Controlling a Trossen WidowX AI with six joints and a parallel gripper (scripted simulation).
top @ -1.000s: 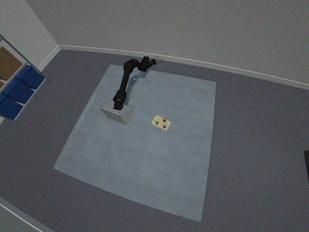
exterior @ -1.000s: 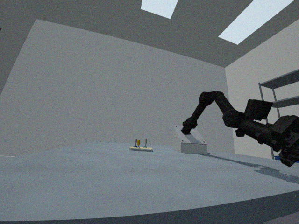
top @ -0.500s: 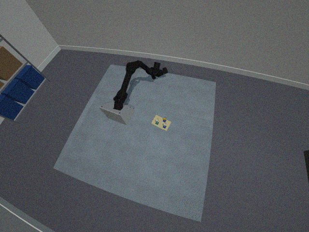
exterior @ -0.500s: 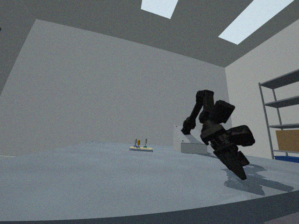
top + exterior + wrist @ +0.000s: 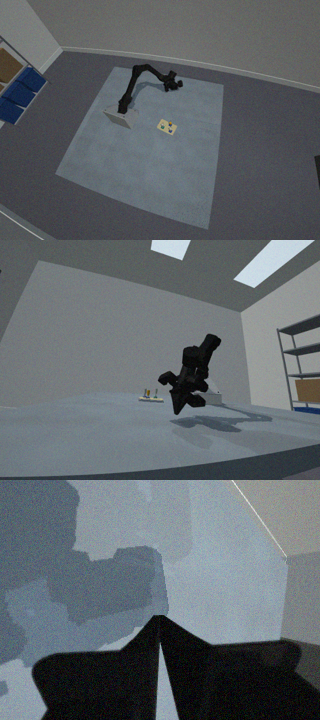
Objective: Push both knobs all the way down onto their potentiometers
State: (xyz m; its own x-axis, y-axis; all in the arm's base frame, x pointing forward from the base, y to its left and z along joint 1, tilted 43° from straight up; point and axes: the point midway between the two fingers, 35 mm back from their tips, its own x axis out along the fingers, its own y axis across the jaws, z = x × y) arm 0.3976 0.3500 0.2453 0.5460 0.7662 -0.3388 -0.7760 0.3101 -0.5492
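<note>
Now: gripper tip 1 cm short of the orange knob, 41 cm to the left of it and 3 cm below it. The rest, counted from my gripper tip: grey knob (5 cm behind, 45 cm to the right, 5 cm above).
</note>
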